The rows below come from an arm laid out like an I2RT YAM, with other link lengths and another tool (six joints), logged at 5 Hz.
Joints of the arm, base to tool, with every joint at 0 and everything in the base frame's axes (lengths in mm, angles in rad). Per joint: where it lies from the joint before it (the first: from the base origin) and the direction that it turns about. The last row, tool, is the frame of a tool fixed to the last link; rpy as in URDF.
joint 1: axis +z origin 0 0 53
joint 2: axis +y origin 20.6 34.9 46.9
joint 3: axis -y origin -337.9 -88.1 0
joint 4: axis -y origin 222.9 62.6 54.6
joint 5: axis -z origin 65.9 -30.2 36
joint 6: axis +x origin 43.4 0 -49.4
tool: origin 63 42 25 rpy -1.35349 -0.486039 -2.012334
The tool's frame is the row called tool.
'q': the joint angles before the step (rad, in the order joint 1, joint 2, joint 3, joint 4, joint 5, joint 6). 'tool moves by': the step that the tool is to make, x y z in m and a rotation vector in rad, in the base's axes. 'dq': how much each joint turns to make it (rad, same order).
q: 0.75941 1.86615 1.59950 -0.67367 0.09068 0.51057
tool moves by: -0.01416 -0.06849 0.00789 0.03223 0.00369 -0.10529
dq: -0.09748 -0.17228 -0.20218 0.04628 -0.01687 0.02234
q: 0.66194 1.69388 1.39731 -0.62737 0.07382 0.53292
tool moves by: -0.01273 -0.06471 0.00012 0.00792 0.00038 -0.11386
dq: -0.11867 -0.13915 -0.15240 0.01741 -0.00827 0.00024
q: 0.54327 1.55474 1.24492 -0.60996 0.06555 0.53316
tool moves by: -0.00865 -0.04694 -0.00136 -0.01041 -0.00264 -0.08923
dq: -0.10778 -0.08556 -0.08203 -0.00473 -0.00294 -0.02112
